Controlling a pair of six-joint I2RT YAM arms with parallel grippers.
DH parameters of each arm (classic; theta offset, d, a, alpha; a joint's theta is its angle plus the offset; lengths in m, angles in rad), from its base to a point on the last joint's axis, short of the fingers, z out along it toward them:
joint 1: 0 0.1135 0.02 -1.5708
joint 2: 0 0 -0.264 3.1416
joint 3: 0.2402 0 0.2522 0
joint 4: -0.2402 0 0.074 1.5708
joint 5: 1.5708 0 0 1.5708
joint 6: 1.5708 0.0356 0 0
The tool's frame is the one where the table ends.
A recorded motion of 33 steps. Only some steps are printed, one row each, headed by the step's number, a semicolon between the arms.
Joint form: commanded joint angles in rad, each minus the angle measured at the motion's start. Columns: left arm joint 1, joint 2, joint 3, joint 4, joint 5, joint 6; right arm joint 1, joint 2, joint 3, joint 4, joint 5, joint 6.
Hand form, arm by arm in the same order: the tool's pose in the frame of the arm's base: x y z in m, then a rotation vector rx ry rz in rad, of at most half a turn. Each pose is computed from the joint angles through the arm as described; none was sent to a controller.
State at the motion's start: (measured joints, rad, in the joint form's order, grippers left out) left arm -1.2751 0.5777 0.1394 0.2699 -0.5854 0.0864; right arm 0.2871 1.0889 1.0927 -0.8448 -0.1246 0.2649
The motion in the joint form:
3: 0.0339 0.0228 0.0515 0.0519 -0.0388 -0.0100; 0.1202 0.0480 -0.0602 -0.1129 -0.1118 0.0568
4: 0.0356 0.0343 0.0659 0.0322 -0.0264 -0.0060; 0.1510 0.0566 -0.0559 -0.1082 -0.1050 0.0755
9: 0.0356 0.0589 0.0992 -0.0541 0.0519 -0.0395; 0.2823 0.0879 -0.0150 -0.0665 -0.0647 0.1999
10: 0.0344 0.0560 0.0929 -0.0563 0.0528 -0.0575; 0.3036 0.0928 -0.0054 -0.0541 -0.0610 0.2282
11: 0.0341 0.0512 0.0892 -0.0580 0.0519 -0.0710; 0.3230 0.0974 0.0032 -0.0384 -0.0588 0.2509
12: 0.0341 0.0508 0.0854 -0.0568 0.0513 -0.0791; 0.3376 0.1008 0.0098 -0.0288 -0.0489 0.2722
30: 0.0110 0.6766 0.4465 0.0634 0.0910 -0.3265; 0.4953 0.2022 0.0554 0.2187 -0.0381 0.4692
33: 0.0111 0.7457 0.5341 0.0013 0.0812 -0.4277; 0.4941 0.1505 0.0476 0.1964 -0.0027 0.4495
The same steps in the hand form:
3: 0.0693 -0.1383 0.2111 0.6008 1.5422 -0.3719; 0.1912 0.0916 0.2923 -0.1986 2.6910 0.5492
4: 0.0698 -0.1401 0.2126 0.6237 1.5485 -0.3676; 0.1904 0.0981 0.2922 -0.2130 2.6957 0.5552
9: 0.0691 -0.1451 0.2118 0.7107 1.5937 -0.4109; 0.1870 0.1276 0.3004 -0.2134 2.6749 0.6029
10: 0.0686 -0.1446 0.2098 0.7023 1.6040 -0.4223; 0.1864 0.1329 0.3031 -0.2041 2.6655 0.6225
11: 0.0684 -0.1439 0.2090 0.6918 1.6099 -0.4312; 0.1861 0.1380 0.3057 -0.2005 2.6525 0.6436
12: 0.0683 -0.1436 0.2078 0.6865 1.6146 -0.4353; 0.1858 0.1416 0.3076 -0.1885 2.6439 0.6504
30: 0.0966 -0.2492 0.2250 0.6250 1.7980 -0.5644; 0.1921 0.1990 0.3158 -0.1481 2.5207 0.8848
33: 0.1023 -0.2659 0.2301 0.5532 1.8650 -0.5920; 0.1843 0.1891 0.3243 -0.1521 2.4825 0.8543

